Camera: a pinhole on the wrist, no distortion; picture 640 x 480 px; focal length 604.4 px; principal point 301.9 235.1 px. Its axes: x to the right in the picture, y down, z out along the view. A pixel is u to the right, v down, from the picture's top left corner.
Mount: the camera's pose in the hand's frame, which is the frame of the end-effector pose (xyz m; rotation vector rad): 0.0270 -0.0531 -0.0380 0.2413 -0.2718 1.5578
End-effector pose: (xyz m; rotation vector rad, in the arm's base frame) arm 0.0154 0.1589 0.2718 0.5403 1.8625 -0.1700
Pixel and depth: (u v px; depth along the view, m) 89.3 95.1 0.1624
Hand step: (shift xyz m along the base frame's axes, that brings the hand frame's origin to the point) -0.0029 -0.1600 -0.1151
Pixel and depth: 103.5 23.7 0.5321
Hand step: 0.1277 -0.4409 -0.3919
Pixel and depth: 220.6 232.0 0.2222
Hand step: 0.0653 -0.1889 -0.1024
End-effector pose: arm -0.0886 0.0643 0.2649 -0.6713 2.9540 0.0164
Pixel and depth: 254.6 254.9 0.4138
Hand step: 0.1248 -0.1858 -0.3385
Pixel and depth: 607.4 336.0 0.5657
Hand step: 0.1184 0.0876 -0.5755
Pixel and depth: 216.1 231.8 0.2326
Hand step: 0.0654 -0.1478 -0.1710
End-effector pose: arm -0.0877 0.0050 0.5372 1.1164 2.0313 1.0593
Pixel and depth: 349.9 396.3 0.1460
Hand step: 0.0513 -0.0052 -0.1270
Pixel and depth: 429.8 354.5 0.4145
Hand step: 0.2850 0.0484 -0.2761
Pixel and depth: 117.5 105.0 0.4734
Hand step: 0.0882 0.1235 -0.4923
